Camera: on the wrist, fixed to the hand. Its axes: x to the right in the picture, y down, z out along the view.
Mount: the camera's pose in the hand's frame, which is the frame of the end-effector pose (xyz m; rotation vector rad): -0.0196 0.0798 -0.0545 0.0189 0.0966 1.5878
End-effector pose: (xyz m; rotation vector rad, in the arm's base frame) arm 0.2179 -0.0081 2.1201 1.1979 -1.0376 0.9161
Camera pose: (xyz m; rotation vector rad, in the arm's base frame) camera 0.1440 0.0572 2.1202 0.0881 -1.8709 2.1111
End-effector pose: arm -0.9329 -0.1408 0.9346 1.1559 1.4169 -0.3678
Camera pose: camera -0.9044 -0.0699 0.9969 1.9238 0.2341 0.7988
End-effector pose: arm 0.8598 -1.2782 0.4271 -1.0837 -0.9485 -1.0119
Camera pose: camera 0.9371 -1.3154 0.3785 -1.3025 0.1540 0.2738
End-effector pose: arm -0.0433 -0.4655 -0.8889 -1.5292 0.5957 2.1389
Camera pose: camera -0.0425 -0.5636 -0.8792 0.6707 -1.4190 -1.7021
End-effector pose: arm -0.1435 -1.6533 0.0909 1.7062 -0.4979 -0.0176
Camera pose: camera -0.1708 -1.6046 0.1722 0.9205 -1.6223 1.1823
